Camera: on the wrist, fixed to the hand. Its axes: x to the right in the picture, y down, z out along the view.
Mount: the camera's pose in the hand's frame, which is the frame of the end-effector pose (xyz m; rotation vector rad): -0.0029 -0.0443 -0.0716 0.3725 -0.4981 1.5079
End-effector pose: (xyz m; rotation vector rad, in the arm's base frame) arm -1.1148 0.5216 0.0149 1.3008 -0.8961 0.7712
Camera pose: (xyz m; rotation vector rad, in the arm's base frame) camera -1.0689 0.5873 -0.0112 0.9495 -2.2792 1.8509
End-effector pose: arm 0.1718 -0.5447 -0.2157 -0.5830 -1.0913 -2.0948
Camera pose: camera 0.1354 -0.5855 -0.2798 -1.2333 -0.7688 -0.4413
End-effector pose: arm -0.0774 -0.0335 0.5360 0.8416 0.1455 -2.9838
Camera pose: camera -0.0405 0.0178 0.4803 0.0157 -0.7214 -1.6386
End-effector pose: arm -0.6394 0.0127 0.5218 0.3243 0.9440 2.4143
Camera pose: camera -0.6484 -0.0015 0.4392 -1.4378 -0.6398 -1.8086
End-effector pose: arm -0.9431 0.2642 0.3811 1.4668 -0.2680 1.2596
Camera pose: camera -0.9500 0.3369 0.3390 -1.6573 1.5704 -1.8401
